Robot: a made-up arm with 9 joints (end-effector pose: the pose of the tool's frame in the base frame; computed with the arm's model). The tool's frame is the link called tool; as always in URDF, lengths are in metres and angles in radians.
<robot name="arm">
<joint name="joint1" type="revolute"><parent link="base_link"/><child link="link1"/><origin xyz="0.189 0.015 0.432" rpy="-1.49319 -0.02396 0.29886"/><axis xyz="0 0 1"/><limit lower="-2.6" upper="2.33"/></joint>
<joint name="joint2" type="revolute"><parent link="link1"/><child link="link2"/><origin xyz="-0.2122 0.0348 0.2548" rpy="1.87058 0 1.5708"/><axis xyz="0 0 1"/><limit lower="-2.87" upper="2.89"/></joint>
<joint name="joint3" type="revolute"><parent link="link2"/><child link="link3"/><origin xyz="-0.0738 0.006 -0.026" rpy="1.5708 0 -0.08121"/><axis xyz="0 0 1"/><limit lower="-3.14" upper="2.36"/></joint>
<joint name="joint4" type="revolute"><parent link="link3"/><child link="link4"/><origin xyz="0.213 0.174 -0.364" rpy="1.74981 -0.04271 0.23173"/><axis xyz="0 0 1"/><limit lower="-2.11" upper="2.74"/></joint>
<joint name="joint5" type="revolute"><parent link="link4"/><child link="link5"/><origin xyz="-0.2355 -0.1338 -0.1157" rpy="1.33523 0 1.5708"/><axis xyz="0 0 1"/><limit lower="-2.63" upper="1.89"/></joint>
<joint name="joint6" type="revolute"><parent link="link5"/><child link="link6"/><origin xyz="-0.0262 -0.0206 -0.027" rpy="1.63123 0.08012 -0.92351"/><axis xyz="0 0 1"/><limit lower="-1.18" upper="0.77"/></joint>
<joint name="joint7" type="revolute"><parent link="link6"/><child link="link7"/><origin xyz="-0.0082 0.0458 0.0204" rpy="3.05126 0.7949 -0.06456"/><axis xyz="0 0 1"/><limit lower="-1.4" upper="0.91"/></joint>
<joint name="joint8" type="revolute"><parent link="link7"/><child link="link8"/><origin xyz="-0.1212 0.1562 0.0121" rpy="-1.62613 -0.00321 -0.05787"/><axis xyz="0 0 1"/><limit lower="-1.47" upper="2.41"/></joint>
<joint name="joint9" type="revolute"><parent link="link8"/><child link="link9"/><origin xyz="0.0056 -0.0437 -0.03" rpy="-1.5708 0 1.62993"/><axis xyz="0 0 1"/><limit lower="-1.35" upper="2.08"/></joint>
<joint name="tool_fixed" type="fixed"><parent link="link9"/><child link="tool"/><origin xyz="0.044 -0.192 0.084" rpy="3.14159 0 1.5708"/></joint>
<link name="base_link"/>
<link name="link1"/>
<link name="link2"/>
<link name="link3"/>
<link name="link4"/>
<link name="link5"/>
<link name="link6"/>
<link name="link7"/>
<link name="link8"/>
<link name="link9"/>
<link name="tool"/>
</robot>
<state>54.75 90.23 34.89 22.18 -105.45 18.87 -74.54 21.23 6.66</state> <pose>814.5 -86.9 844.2 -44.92 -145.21 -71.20</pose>
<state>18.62 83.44 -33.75 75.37 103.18 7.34 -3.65 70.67 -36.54</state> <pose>391.2 760.0 1121.2 68.68 65.17 -73.36</pose>
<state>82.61 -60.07 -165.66 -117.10 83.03 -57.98 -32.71 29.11 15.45</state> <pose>109.2 222.9 1083.2 3.11 115.84 97.65</pose>
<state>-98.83 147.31 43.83 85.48 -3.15 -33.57 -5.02 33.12 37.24</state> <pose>-168.3 -601.2 618.5 77.97 75.03 30.18</pose>
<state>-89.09 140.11 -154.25 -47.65 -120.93 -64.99 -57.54 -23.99 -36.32</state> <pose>130.0 442.4 -15.7 60.85 -100.36 -30.49</pose>
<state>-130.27 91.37 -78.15 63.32 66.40 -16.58 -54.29 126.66 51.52</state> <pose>-441.0 599.5 -267.1 -5.93 -46.52 -5.63</pose>
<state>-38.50 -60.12 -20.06 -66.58 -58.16 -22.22 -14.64 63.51 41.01</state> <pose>-142.5 433.5 343.7 -24.55 32.87 -4.64</pose>
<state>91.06 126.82 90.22 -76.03 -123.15 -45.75 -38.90 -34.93 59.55</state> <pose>-25.1 123.9 705.6 42.81 32.52 -43.94</pose>
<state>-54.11 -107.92 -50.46 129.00 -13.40 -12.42 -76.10 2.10 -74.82</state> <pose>369.2 -223.7 -408.3 -22.88 -32.15 -111.20</pose>
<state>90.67 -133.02 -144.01 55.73 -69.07 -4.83 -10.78 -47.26 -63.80</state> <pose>-387.2 -546.3 905.9 121.02 59.12 108.73</pose>
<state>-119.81 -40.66 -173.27 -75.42 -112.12 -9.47 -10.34 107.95 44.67</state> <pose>54.2 415.6 77.1 36.05 -14.02 42.57</pose>
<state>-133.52 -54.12 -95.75 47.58 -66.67 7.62 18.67 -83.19 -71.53</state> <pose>675.2 1030.1 866.3 81.46 -31.13 -59.13</pose>
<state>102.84 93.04 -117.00 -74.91 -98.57 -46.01 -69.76 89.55 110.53</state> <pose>221.8 262.7 894.2 120.29 112.90 -54.27</pose>
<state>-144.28 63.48 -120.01 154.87 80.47 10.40 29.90 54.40 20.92</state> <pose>638.0 1061.0 52.1 78.66 -99.26 -64.48</pose>
